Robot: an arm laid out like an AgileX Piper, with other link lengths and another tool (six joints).
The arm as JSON. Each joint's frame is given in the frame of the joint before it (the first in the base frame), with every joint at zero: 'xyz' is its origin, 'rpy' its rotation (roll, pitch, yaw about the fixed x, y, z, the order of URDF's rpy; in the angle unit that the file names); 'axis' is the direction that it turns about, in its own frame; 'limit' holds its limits. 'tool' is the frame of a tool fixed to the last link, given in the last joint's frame.
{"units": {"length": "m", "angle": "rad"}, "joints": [
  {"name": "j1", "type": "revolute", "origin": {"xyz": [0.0, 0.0, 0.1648], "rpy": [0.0, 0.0, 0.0]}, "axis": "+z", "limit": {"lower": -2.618, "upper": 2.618}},
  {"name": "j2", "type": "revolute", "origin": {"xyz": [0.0, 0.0, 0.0], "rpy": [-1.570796, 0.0, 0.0]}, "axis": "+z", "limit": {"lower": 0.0, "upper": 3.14}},
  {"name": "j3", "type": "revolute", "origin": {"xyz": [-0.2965, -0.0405, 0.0], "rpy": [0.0, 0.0, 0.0]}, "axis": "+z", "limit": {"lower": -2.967, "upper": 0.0}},
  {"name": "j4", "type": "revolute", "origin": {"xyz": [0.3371, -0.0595, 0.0], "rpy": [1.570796, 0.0, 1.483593]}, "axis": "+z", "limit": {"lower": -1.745, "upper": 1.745}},
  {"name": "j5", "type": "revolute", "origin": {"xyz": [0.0, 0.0, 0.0], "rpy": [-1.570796, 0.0, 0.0]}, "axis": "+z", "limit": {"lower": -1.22, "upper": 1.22}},
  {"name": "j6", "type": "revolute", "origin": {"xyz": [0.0, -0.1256, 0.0], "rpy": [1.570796, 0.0, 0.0]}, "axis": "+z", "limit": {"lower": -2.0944, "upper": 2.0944}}
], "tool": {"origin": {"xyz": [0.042, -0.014, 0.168], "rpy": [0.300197, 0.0, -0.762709]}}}
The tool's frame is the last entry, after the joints.
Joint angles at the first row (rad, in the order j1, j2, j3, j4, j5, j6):
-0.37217 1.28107 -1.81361 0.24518 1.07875 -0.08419
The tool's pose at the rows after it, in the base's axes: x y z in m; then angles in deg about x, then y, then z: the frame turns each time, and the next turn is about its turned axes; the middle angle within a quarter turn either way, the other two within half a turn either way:
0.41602, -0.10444, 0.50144, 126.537, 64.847, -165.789
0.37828, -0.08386, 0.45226, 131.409, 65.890, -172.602
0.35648, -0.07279, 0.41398, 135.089, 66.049, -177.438
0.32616, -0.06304, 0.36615, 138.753, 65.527, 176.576
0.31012, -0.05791, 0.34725, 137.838, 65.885, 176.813
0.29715, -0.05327, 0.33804, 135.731, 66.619, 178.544
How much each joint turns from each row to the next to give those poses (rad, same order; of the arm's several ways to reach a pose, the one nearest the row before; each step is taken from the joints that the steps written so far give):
0.00000 -0.12048 0.14952 0.02047 -0.01181 -0.04369
-0.00002 -0.19339 0.27501 0.03832 -0.04673 -0.08215
0.00002 -0.11567 0.17035 0.02043 -0.02604 -0.04992
0.00001 -0.14439 0.19122 0.00249 -0.01054 -0.05533
-0.00003 -0.09037 0.09597 0.00003 -0.01259 -0.01321
0.00003 -0.07764 0.06448 -0.00003 -0.00603 -0.00339

